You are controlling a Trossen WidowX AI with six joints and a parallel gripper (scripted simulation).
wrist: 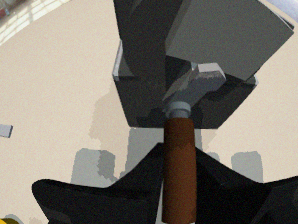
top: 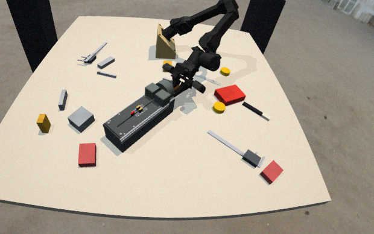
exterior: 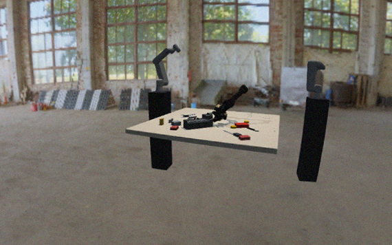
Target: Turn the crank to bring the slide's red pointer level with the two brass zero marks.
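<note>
Now: the crank 4 cm above my gripper tip. Also, from my gripper tip: brown handle 2 cm above, 1 cm to the left, 1 cm behind; then grey bar 19 cm to the left, 16 cm behind, 4 cm below; then red pointer 15 cm to the right, 13 cm ahead, 5 cm above.
</note>
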